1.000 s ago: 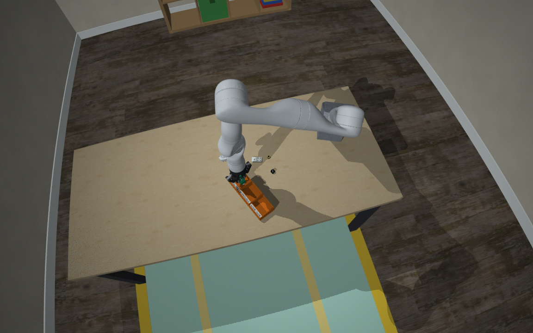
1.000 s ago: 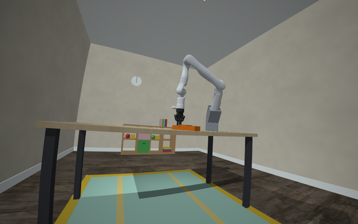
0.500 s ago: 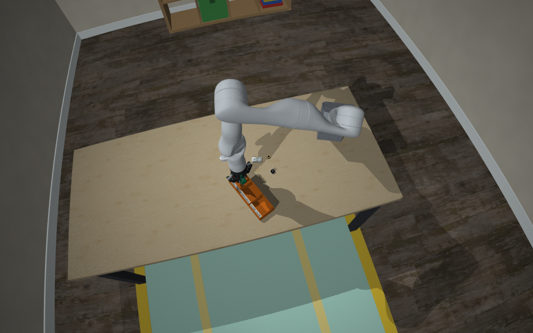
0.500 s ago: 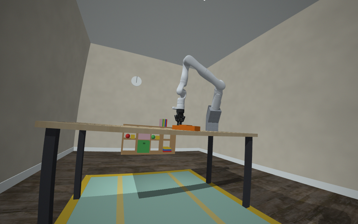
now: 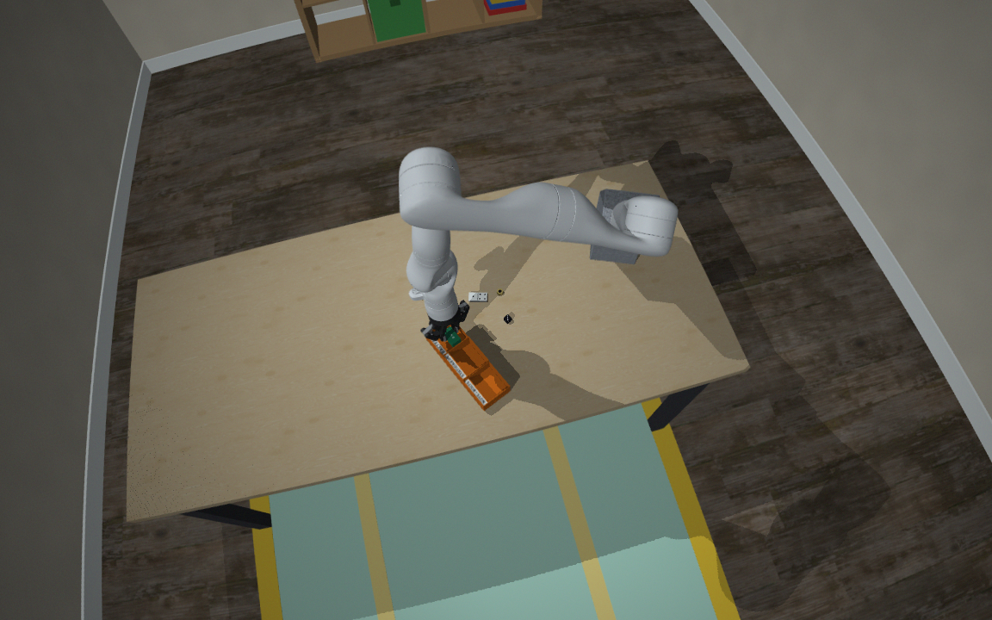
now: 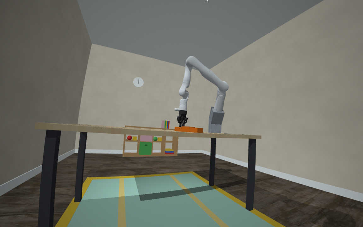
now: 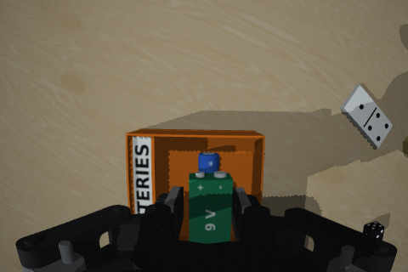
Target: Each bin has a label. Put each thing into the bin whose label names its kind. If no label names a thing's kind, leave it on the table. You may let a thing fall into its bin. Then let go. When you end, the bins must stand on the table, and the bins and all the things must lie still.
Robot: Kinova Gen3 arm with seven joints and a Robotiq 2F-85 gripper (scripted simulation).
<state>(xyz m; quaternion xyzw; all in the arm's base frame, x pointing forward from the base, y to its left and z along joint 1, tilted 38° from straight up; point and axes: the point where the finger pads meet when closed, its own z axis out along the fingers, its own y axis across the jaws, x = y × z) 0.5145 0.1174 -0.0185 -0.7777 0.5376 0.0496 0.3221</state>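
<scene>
Now: hand 2 cm above the green 9V battery. From my hand the other things lie so: blue cylinder: 4 cm below; white domino: 11 cm to the right, 10 cm behind, 5 cm below; orange bins: 8 cm to the left, 3 cm below, 3 cm behind.
</scene>
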